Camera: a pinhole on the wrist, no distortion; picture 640 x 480 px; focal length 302.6 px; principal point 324.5 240.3 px. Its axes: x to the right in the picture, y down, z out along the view. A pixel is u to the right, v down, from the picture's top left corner.
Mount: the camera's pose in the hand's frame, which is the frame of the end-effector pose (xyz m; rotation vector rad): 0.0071 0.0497 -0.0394 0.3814 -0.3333 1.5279
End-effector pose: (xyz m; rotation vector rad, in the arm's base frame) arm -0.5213 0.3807 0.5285 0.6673 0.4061 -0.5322
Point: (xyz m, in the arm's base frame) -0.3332 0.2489 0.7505
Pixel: 575 169
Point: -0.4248 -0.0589 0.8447
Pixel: 395 222
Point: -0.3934 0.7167 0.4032
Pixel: behind the camera
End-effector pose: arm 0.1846 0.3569 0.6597 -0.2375 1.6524 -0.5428
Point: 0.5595 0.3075 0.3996
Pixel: 559 97
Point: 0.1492 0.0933 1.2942
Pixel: outside the picture
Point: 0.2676 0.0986 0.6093
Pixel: 177 86
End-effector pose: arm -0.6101 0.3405 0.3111 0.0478 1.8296 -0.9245
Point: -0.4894 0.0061 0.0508
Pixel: 400 37
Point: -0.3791 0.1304 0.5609
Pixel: 256 440
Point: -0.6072 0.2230 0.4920
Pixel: 22 435
